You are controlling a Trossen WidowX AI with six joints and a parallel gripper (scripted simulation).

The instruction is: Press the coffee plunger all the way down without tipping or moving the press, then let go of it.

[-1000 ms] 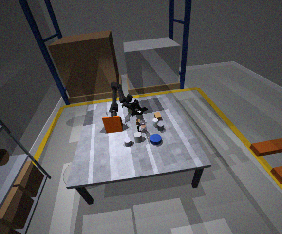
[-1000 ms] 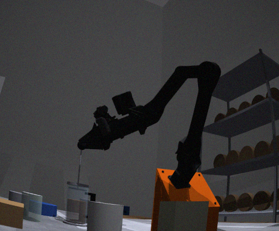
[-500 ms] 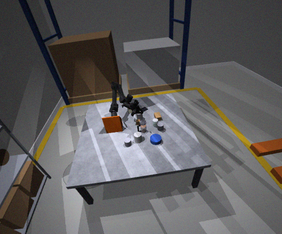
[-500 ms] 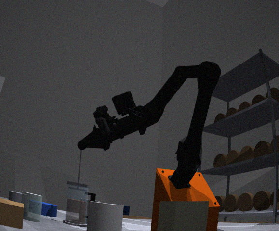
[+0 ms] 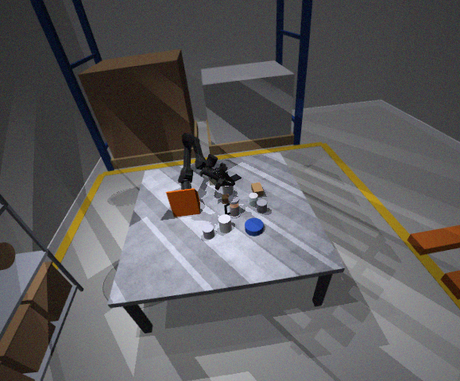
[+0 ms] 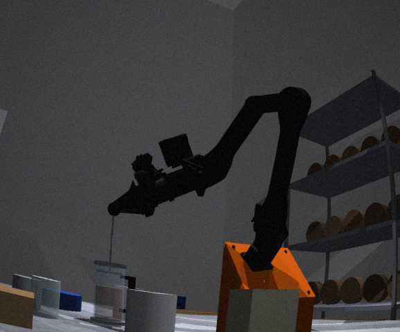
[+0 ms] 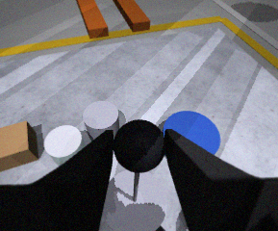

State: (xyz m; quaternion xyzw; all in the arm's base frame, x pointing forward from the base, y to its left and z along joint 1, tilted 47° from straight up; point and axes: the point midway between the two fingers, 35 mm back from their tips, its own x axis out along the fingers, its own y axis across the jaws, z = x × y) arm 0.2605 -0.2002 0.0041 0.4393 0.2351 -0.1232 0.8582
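My gripper tip is now 14 cm above the coffee press and 3 cm past it. Also, from my gripper tip: tan block (25 cm below, 22 cm ahead, 19 cm to the left); blue disc (25 cm below, 17 cm to the right, 7 cm ahead); cream box (43 cm to the left, 22 cm below, 8 cm behind).
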